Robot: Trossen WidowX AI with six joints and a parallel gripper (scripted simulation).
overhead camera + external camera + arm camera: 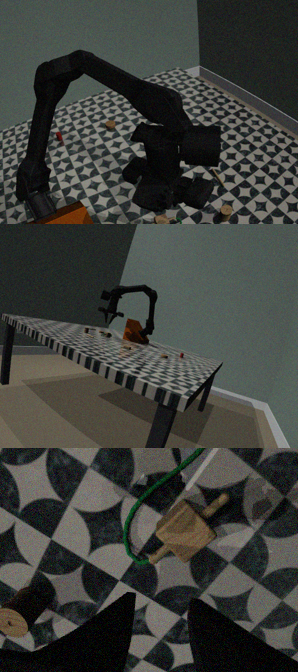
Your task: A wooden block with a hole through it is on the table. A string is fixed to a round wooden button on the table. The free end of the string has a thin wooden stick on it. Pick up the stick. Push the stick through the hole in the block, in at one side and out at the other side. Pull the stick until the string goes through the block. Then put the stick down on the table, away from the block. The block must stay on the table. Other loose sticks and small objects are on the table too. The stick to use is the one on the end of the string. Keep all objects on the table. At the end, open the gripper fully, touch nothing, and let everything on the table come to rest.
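The tan wooden block is 8 cm below my gripper tip, 2 cm behind it and 1 cm to the left of it. Also, from my gripper tip: round wooden button: 13 cm to the right, 13 cm behind, 9 cm below; then wooden cylinder: 11 cm ahead, 9 cm to the right, 7 cm below; then thin wooden stick: 8 cm below, 1 cm to the left, 1 cm behind.
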